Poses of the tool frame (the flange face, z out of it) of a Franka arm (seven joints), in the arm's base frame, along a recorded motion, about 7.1 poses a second.
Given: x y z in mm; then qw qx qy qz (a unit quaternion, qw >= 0).
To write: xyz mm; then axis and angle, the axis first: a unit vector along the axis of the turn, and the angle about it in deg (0 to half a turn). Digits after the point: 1 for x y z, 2 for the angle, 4 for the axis.
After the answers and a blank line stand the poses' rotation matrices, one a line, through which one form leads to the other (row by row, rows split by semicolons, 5 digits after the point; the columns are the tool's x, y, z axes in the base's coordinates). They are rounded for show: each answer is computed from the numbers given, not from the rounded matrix.
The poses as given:
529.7, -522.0, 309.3, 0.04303, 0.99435, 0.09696, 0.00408
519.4, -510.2, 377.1, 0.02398, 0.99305, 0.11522, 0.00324
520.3, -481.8, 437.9, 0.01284, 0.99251, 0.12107, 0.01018
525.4, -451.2, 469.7, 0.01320, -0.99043, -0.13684, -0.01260
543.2, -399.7, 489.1, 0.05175, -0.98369, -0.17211, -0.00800
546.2, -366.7, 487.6, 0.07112, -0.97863, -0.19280, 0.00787
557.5, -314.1, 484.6, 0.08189, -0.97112, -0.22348, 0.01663
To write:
529.7, -522.0, 309.3, 0.9953, 0.0970, 0.0041, 175.07
519.4, -510.2, 377.1, 0.9933, 0.1153, 0.0032, 177.25
520.3, -481.8, 437.9, 0.9926, 0.1211, 0.0102, 178.53
525.4, -451.2, 469.7, -0.9905, -0.1369, -0.0126, 178.49
543.2, -399.7, 489.1, -0.9850, -0.1723, -0.0080, 174.07
546.2, -366.7, 487.6, -0.9811, -0.1933, 0.0079, 171.84
557.5, -314.1, 484.6, -0.9744, -0.2242, 0.0167, 170.61

0.98116 0.19247 0.01646; 0.19318 -0.97749 -0.08478; -0.00023 0.08636 -0.99626
0.97343 0.22868 0.01196; 0.22899 -0.97230 -0.04688; 0.00091 0.04837 -0.99883
0.97048 0.24006 0.02332; 0.24059 -0.97035 -0.02302; 0.01710 0.02795 -0.99946
0.96223 0.27139 0.02135; 0.27073 -0.96220 0.02960; 0.02857 -0.02270 -0.99933
0.94063 0.33943 -0.00207; 0.33777 -0.93540 0.10456; 0.03355 -0.09906 -0.99452
0.92553 0.37624 -0.04283; 0.37848 -0.91554 0.13616; 0.01202 -0.14223 -0.98976
0.89956 0.43133 -0.06890; 0.43678 -0.88670 0.15162; 0.00430 -0.16648 -0.98603

